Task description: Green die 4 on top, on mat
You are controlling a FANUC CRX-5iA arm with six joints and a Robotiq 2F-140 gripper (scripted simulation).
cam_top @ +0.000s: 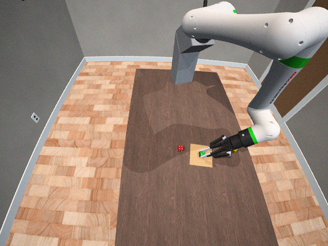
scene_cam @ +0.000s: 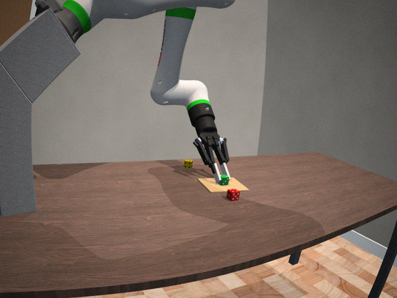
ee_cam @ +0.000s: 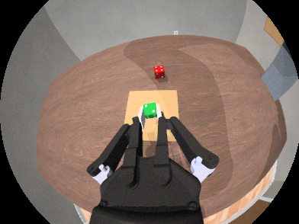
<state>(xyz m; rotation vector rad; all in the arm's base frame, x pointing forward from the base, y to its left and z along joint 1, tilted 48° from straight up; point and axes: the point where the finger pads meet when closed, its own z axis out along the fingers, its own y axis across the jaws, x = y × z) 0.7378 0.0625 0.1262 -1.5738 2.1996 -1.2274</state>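
Right now the tan mat is 20 mm to the right of my hand and 40 mm below it. Round my hand: yellow die 50 mm behind, 200 mm to the left, 20 mm below; green die 20 mm to the right, 20 mm below; red die 20 mm behind, 150 mm to the right, 20 mm below.
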